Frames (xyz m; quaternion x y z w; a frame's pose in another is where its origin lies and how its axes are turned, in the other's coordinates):
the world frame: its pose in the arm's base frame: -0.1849 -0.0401 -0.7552 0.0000 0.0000 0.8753 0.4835
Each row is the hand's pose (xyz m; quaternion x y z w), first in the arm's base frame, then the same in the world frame.
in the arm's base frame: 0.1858 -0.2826 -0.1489 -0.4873 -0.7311 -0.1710 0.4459
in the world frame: -0.4026 -0.1847 0.6063 -0.8756 0.0730 -0.4730 0.0659
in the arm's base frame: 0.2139 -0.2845 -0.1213 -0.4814 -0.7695 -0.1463 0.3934
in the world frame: -0.4192 -0.2075 0.6339 -0.9063 0.0493 -0.4151 0.0622
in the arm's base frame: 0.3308 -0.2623 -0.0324 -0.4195 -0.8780 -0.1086 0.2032
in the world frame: -0.4627 -0.3182 0.7228 -0.9714 -0.0573 -0.2304 0.0032
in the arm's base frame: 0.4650 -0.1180 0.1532 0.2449 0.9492 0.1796 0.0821
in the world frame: -0.4120 -0.5087 0.9084 0.9493 0.2446 0.0150 0.1969
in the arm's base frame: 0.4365 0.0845 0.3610 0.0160 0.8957 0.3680 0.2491
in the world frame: -0.2254 -0.5923 1.1162 0.7918 0.4191 -0.0401 0.4426
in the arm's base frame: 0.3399 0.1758 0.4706 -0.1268 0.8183 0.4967 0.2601
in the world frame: -0.0967 -0.5592 1.2258 0.6550 0.5066 0.0125 0.5605
